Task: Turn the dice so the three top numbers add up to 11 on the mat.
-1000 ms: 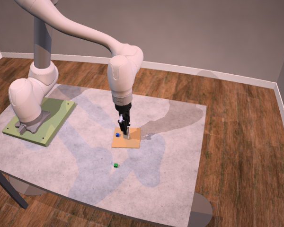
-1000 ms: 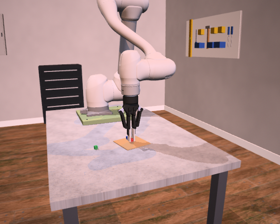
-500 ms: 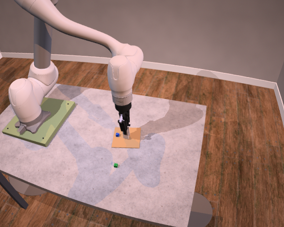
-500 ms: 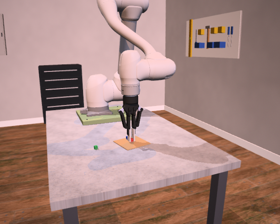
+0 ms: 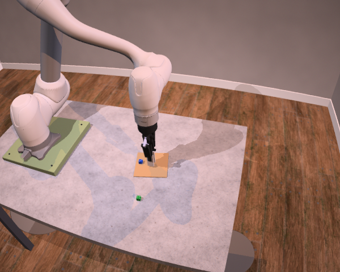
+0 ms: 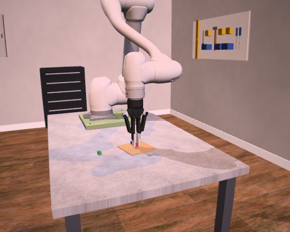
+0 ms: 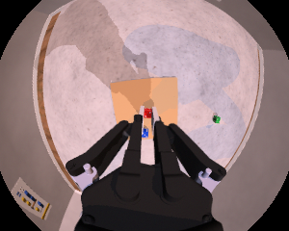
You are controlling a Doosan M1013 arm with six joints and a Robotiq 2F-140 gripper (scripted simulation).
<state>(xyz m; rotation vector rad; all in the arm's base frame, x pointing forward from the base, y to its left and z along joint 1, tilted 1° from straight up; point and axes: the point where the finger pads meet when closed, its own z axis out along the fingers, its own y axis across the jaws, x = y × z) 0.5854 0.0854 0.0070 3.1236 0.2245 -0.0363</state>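
My gripper is now 30 mm above the red die. Also, from my hand: orange mat 40 mm below; then blue die 50 mm behind, 30 mm below; then green die 20 mm ahead, 180 mm to the right, 40 mm below.
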